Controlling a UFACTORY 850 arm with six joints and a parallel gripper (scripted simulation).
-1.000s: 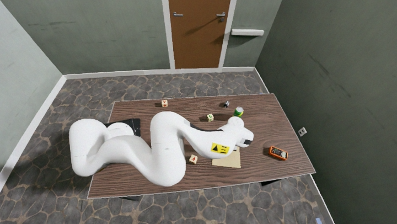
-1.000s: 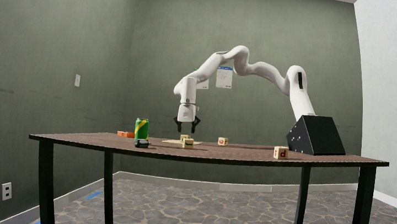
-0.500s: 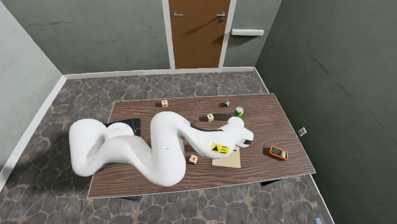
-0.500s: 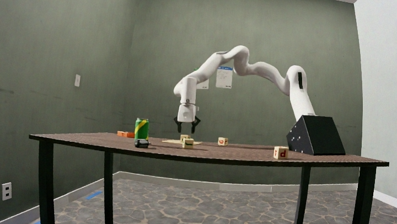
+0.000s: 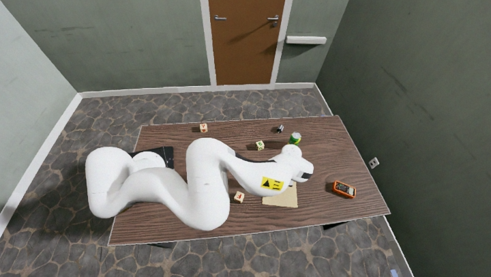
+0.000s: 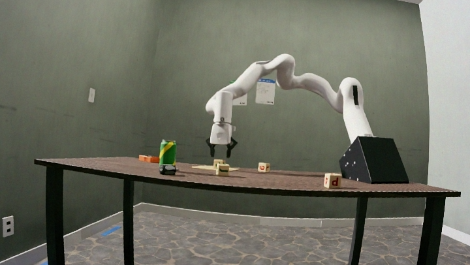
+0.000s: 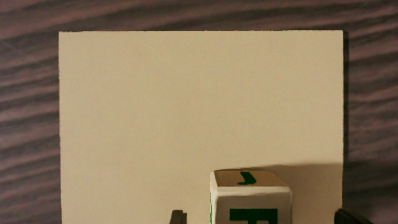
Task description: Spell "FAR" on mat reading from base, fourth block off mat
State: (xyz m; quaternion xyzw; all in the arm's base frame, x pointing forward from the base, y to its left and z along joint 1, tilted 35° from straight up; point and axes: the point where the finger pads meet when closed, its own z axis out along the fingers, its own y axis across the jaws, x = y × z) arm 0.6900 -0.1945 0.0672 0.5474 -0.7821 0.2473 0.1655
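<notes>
Right now my hand is 20 mm short of the tan mat, 30 mm to the left of it and 70 mm above it. Also, from my hand: green can (220 mm ahead, 250 mm to the left, 10 mm below); then dark object (180 mm ahead, 390 mm to the left, 60 mm below).
</notes>
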